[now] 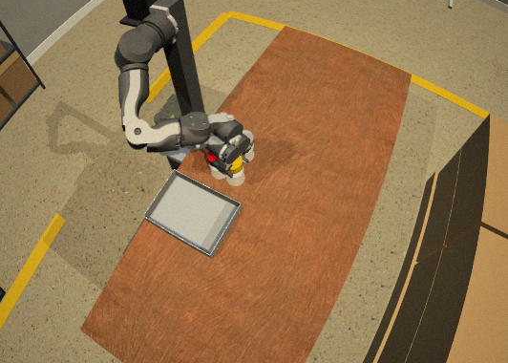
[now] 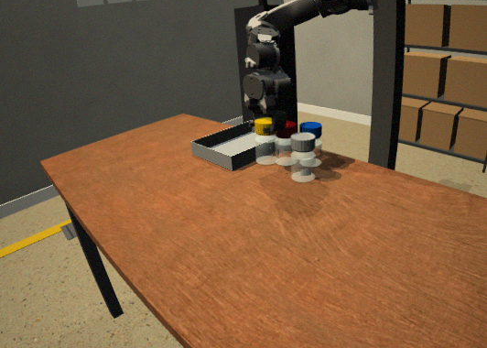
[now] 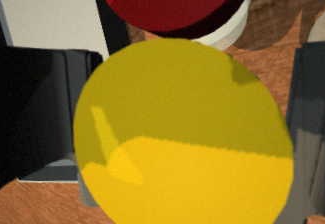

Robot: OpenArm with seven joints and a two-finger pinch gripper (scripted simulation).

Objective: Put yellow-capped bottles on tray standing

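Now: hand 70 mm above the red-capped bottle, 60 mm past it and 10 mm to the right of it. The rest, counted from my hand: blue-capped bottle 90 mm behind, 70 mm below, 60 mm to the left; yellow-capped bottle 50 mm below; grey-capped bottle 100 mm to the left, 70 mm below, 20 mm behind.
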